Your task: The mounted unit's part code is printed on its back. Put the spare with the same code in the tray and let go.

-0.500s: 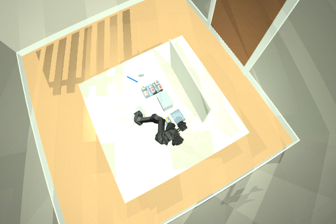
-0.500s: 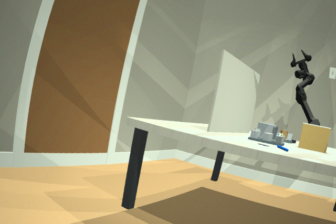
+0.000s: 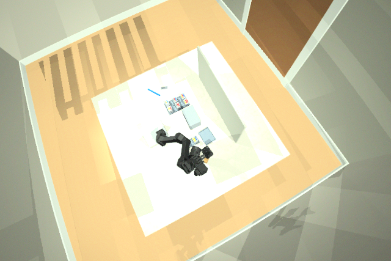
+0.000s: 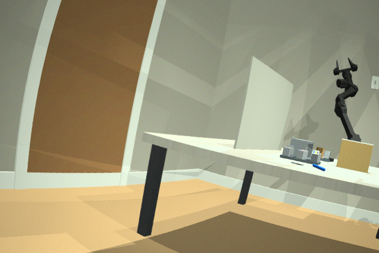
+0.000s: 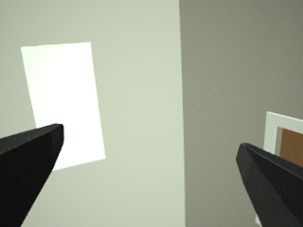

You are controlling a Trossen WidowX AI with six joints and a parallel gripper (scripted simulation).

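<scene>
Now: gripper tip 7 cm short of the grey spare block, 59 cm to the right of it and 66 cm above it. Round my gripper tip: tall white panel (36 cm ahead, 41 cm to the left, 48 cm below); then grey round piece (4 cm behind, 16 cm to the left, 69 cm below); then tan box (5 cm ahead, 6 cm to the left, 67 cm below).
</scene>
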